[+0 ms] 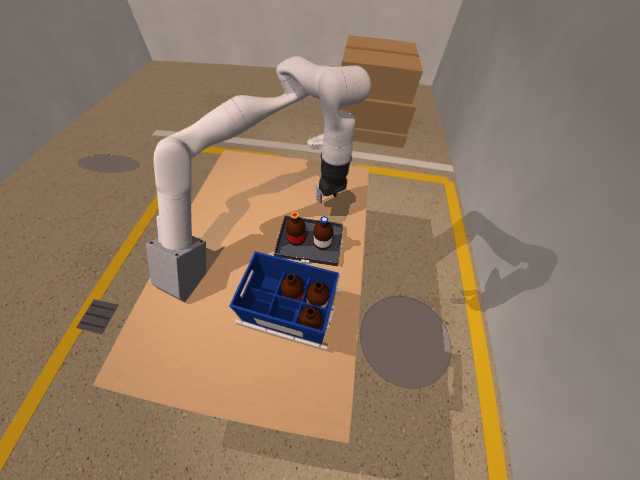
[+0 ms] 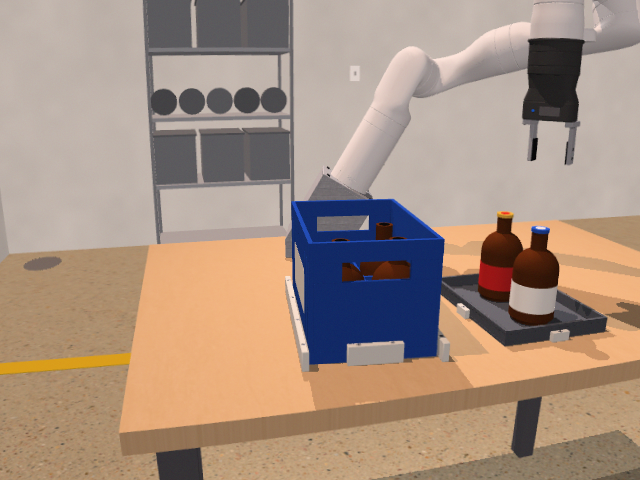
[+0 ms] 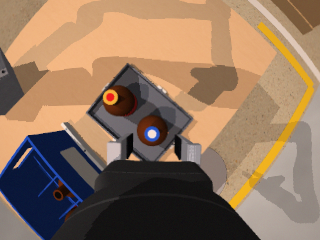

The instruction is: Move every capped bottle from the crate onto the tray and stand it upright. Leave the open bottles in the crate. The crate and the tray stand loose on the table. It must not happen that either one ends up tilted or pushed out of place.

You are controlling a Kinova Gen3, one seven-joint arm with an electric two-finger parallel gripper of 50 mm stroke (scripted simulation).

Labels:
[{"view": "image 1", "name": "gripper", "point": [326, 198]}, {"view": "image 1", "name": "blue crate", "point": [259, 292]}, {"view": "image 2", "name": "gripper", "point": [549, 162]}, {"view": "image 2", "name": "blue crate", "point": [336, 313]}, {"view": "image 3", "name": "gripper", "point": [153, 142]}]

